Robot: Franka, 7 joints.
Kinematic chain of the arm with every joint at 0, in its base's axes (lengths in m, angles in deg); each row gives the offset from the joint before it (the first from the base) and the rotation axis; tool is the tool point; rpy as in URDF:
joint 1: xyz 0 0 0.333 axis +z
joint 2: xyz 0 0 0 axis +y
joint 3: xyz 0 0 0.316 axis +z
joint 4: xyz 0.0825 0 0 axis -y
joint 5: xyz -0.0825 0 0.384 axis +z
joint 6: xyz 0 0 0 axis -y
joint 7: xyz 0.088 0 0 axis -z
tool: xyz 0 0 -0.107 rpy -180 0 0
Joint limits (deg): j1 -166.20..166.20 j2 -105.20..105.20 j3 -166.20..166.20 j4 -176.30..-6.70 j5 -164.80..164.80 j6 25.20..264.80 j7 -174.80..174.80
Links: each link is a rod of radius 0.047 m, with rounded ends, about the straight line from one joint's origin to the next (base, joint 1, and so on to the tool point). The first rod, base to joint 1, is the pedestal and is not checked.
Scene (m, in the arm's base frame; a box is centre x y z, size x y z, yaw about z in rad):
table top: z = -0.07
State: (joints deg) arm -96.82 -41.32 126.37 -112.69 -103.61 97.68 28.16
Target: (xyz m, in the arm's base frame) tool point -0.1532 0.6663 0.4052
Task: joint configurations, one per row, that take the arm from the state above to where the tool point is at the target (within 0.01 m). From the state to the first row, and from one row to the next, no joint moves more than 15 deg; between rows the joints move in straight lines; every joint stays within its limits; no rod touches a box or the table.
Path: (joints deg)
1: -82.21 -36.75 137.59 -107.87 -104.82 98.77 28.16
2: -67.60 -32.18 148.81 -103.05 -106.02 99.86 28.16
3: -52.99 -27.60 160.02 -98.24 -107.23 100.95 28.16

